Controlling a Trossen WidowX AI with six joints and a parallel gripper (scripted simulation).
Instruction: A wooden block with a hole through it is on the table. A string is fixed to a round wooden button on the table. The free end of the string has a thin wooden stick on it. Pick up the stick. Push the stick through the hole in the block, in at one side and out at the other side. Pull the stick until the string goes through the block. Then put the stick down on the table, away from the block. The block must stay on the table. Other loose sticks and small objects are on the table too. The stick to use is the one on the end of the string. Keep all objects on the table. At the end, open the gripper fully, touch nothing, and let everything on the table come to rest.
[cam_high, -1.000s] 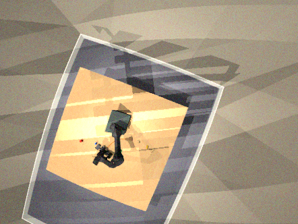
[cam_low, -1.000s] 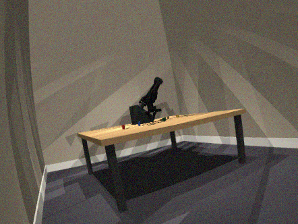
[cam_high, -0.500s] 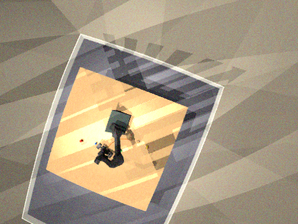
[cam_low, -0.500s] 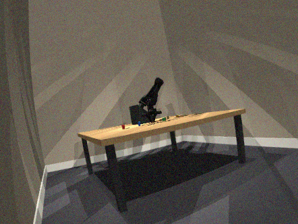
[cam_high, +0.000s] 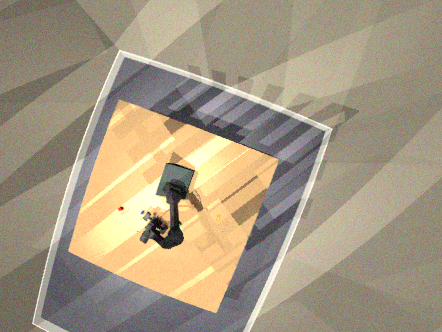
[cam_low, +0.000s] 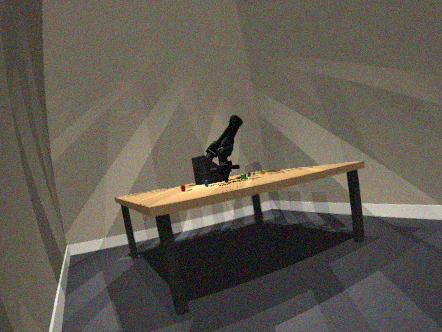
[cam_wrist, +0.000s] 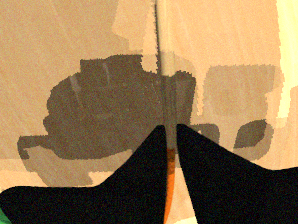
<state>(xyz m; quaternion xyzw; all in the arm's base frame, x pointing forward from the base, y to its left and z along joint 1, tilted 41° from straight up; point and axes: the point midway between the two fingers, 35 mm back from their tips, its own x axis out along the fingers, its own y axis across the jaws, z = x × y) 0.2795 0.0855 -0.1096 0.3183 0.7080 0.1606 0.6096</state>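
My gripper tip is 140 mm to the right of the green block, 40 mm past it and 10 mm below it. Round my gripper tip: round button: 200 mm to the left, 200 mm behind, 10 mm above; blue object: 140 mm to the right, 20 mm above; thin wooden stick: 10 mm ahead.
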